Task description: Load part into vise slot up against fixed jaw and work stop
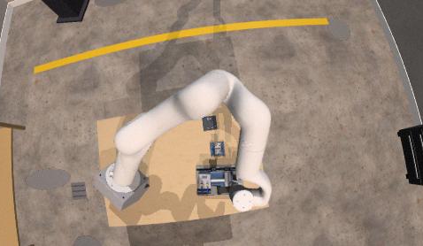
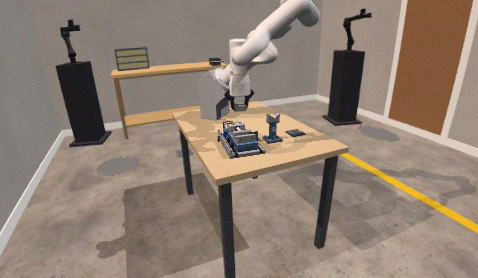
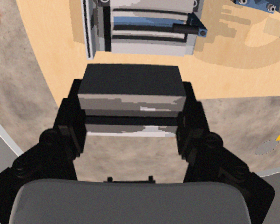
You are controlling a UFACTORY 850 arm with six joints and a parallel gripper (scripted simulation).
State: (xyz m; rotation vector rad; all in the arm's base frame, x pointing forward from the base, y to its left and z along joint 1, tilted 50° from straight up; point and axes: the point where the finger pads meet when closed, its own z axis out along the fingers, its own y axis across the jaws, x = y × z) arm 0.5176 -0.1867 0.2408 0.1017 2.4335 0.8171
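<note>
Now: hand 1 cm above the part. The rest, counted from my hand: white cylinder rod: 8 cm behind, 1 cm to the left, 17 cm below; work stop: 7 cm to the left, 16 cm below; grey vise jaw: 3 cm behind, 2 cm to the left, 17 cm below.
</note>
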